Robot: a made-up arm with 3 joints.
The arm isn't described. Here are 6 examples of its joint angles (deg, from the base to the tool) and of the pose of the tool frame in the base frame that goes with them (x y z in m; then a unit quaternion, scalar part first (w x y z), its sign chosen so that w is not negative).
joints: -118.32 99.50 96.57
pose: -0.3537 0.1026 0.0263 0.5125 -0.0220 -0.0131 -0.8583
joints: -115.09 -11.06 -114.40
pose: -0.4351 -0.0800 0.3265 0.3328 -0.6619 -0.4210 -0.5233
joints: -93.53 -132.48 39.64
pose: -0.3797 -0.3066 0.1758 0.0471 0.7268 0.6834 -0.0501
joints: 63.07 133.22 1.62
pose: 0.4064 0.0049 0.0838 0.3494 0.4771 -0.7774 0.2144
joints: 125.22 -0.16 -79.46
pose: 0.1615 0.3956 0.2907 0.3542 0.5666 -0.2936 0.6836
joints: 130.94 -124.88 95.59
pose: 0.0150 0.5323 0.1768 0.1436 0.8536 -0.3895 0.3147
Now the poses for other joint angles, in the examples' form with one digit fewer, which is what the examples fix.
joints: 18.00 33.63 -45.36
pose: 0.263 -0.293 0.242 0.762 0.099 -0.628 0.121
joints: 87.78 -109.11 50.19
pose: 0.372 0.313 0.230 0.129 -0.682 0.709 0.125
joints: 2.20 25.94 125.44
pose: 0.046 -0.359 0.284 0.646 -0.015 0.763 0.012
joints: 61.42 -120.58 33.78
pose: 0.468 0.107 0.199 0.191 -0.498 0.838 0.113
